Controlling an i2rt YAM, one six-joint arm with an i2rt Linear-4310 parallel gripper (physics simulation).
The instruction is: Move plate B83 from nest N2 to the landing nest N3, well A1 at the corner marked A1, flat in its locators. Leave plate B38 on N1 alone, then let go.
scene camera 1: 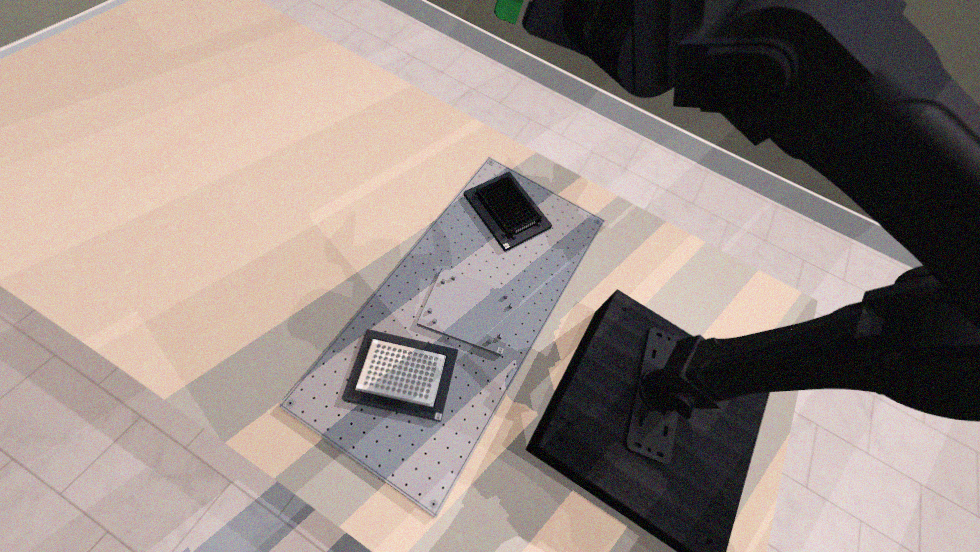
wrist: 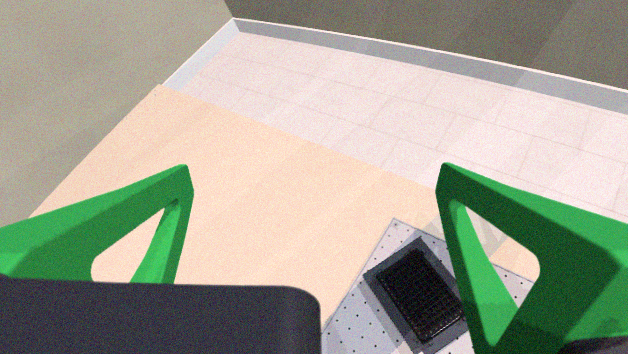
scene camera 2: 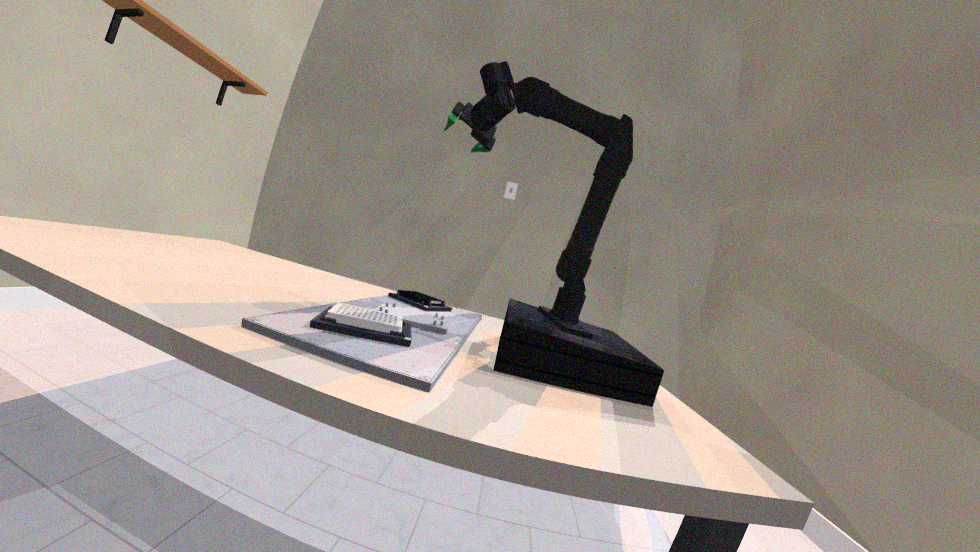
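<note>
A white many-welled plate sits in a dark nest at the board's near end. A black plate sits in another dark nest at the far end. Between them is an empty light-coloured nest with small upright locators. The markings are too small to read, so which plate is B83 or B38 cannot be told. My gripper is open and empty, high above the board; part of a green finger shows at the top of scene camera 1.
The perforated board lies on the wooden table. The black arm base stands beside it. A wall shelf is at upper left in scene camera 2.
</note>
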